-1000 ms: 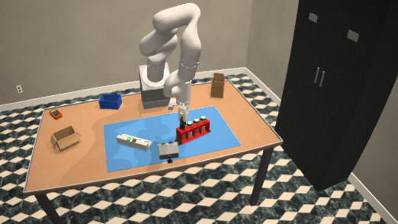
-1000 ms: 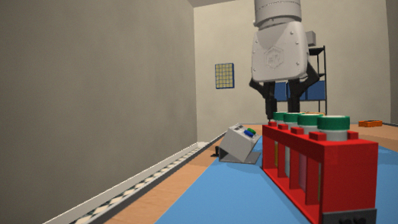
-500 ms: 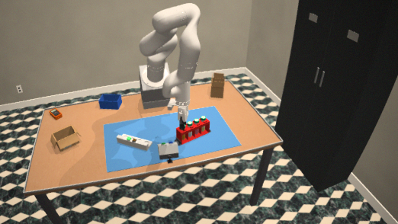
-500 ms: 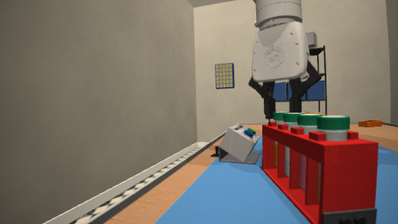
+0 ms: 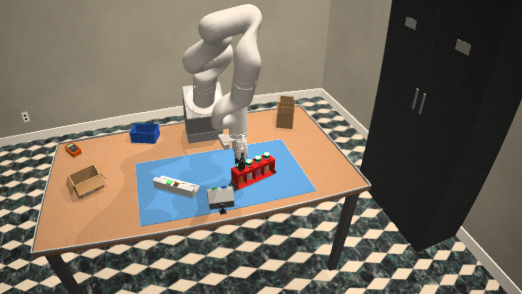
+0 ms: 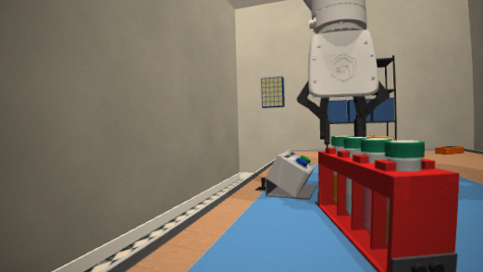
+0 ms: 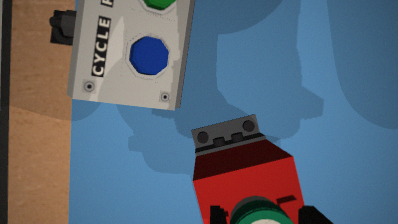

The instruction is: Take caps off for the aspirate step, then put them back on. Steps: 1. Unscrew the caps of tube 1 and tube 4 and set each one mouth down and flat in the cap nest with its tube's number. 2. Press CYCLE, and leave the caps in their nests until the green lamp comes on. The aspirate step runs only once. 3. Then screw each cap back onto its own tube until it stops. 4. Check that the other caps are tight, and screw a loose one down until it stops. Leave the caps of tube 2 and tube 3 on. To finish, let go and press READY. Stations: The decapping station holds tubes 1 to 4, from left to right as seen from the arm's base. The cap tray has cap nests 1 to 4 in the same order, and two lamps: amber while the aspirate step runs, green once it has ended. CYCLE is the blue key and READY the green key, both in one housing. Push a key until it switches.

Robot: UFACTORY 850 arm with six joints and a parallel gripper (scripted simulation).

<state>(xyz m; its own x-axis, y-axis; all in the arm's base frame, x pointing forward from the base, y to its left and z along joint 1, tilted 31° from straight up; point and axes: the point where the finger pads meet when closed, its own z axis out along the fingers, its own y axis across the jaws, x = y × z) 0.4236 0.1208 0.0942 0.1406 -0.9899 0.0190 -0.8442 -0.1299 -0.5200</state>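
The tube cap lies 10 mm below my hand. The rest, counted from my hand: green cap: 60 mm behind, 140 mm to the left, 10 mm below; key housing: 100 mm ahead, 110 mm to the right, 70 mm below; blue cycle key: 80 mm ahead, 90 mm to the right, 60 mm below.
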